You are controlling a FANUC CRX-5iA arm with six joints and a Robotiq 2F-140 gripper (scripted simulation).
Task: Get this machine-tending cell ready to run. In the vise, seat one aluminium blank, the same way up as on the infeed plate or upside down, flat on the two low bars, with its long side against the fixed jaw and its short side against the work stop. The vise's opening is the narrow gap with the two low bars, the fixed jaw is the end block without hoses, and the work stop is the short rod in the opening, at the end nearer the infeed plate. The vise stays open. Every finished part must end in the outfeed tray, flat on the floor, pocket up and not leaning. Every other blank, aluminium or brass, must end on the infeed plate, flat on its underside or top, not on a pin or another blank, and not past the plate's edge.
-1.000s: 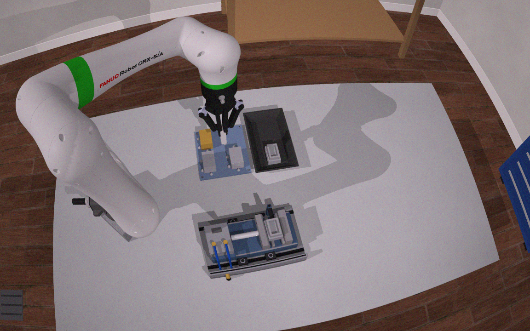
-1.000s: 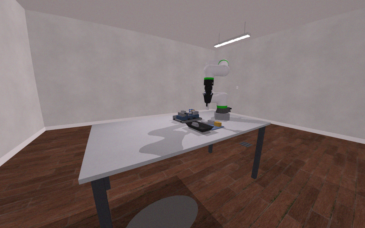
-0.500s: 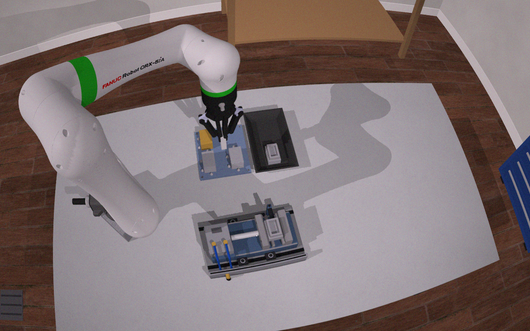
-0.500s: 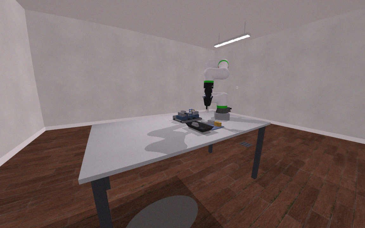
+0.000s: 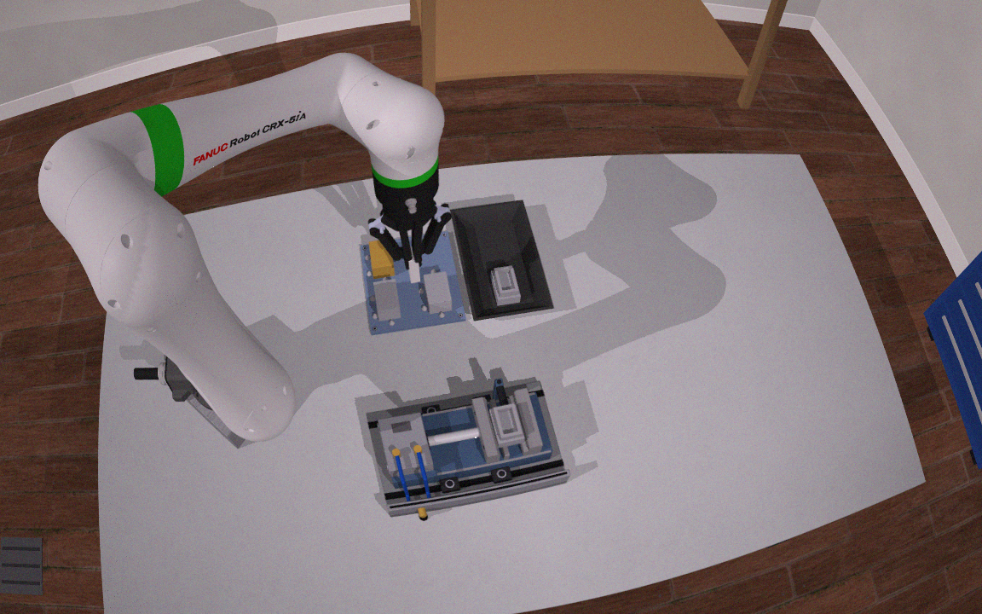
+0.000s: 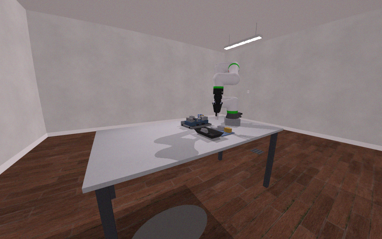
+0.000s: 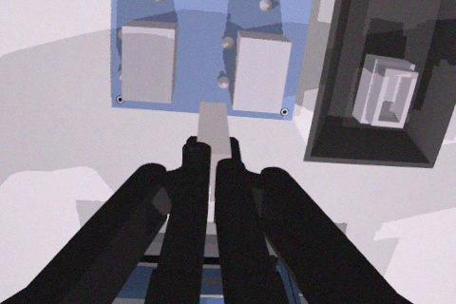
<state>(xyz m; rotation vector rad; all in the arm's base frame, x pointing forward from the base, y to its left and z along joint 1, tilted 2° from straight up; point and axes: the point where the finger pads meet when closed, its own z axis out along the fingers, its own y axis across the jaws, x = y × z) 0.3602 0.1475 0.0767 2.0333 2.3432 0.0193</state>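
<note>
My hand is 210 mm to the left of the dark work stop rod, 120 mm short of it and 60 mm above it. Round my hand: blue infeed plate 140 mm below, 60 mm to the left, 10 mm behind; white piston rod 270 mm to the right, 70 mm below, 40 mm ahead; brass blank 120 mm below, 100 mm to the left, 60 mm behind.
</note>
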